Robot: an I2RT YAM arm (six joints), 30 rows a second.
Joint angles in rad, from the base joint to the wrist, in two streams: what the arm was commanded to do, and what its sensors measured. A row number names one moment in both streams.
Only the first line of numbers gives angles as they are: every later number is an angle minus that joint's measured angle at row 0.
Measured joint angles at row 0:
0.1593, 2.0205, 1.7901, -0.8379, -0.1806, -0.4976
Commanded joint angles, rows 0 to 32:
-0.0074, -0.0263, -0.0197, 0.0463, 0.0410, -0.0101
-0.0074, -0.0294, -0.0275, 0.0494, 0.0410, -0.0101
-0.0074, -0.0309, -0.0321, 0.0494, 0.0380, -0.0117
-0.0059, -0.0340, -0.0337, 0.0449, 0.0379, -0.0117
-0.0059, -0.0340, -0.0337, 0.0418, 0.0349, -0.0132
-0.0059, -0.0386, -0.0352, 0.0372, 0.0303, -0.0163
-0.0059, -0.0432, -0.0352, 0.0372, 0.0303, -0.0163
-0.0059, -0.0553, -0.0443, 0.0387, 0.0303, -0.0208
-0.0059, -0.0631, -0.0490, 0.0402, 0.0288, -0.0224
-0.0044, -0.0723, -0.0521, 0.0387, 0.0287, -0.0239
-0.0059, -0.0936, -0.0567, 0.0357, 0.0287, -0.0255
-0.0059, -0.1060, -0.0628, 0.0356, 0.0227, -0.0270
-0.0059, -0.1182, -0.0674, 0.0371, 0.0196, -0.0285
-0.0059, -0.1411, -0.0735, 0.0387, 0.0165, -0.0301
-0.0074, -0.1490, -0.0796, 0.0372, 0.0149, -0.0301
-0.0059, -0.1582, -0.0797, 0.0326, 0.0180, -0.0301
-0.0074, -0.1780, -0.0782, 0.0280, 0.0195, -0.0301
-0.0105, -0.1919, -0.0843, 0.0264, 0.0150, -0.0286
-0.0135, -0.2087, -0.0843, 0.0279, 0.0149, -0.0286
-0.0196, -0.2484, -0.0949, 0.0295, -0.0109, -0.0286
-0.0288, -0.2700, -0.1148, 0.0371, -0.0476, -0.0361
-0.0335, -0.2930, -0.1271, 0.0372, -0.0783, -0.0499
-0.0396, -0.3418, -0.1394, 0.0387, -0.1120, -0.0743
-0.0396, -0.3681, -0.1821, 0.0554, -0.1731, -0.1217
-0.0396, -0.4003, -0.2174, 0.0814, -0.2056, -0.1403
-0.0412, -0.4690, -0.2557, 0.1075, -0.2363, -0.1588
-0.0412, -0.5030, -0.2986, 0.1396, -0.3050, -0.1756
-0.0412, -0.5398, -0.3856, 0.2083, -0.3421, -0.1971
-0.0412, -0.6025, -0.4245, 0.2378, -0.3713, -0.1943
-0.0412, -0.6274, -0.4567, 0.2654, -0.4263, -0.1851
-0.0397, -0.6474, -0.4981, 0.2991, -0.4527, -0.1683
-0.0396, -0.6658, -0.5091, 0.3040, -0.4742, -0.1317
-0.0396, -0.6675, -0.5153, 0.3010, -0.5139, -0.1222
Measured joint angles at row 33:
-0.0447, -0.6474, -0.4795, 0.1919, -0.3434, -0.1385
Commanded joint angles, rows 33 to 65:
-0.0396, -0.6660, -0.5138, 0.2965, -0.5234, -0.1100
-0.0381, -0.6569, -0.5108, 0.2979, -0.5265, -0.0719
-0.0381, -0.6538, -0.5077, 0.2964, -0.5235, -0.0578
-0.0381, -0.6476, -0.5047, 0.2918, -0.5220, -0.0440
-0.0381, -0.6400, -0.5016, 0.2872, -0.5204, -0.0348
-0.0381, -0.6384, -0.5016, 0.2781, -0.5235, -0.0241
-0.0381, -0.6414, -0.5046, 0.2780, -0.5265, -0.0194
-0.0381, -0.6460, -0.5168, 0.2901, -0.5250, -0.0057
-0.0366, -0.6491, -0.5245, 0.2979, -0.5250, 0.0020
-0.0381, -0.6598, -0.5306, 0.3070, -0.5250, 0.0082
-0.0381, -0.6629, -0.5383, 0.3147, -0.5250, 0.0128
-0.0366, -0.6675, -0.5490, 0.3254, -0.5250, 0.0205
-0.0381, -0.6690, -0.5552, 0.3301, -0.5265, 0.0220
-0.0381, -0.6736, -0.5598, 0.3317, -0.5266, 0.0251
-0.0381, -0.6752, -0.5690, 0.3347, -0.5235, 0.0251
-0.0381, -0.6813, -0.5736, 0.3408, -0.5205, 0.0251
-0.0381, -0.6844, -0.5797, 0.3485, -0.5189, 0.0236
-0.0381, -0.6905, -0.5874, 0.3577, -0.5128, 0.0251
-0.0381, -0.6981, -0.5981, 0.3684, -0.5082, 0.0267
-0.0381, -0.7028, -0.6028, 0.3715, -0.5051, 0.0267
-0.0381, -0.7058, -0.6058, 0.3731, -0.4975, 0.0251
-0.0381, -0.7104, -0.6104, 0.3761, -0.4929, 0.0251
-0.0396, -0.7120, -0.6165, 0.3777, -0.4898, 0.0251
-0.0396, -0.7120, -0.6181, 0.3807, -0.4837, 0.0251
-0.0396, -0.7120, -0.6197, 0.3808, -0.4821, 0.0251
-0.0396, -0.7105, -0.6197, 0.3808, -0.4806, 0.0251
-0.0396, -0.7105, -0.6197, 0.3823, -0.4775, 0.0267
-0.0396, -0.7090, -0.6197, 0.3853, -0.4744, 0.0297
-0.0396, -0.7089, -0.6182, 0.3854, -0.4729, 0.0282
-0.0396, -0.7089, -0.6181, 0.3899, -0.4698, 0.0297
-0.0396, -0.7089, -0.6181, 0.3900, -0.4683, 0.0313
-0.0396, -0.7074, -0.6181, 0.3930, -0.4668, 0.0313
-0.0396, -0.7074, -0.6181, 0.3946, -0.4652, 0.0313
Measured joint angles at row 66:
-0.0386, -0.6886, -0.6157, 0.3487, -0.4723, 0.0206
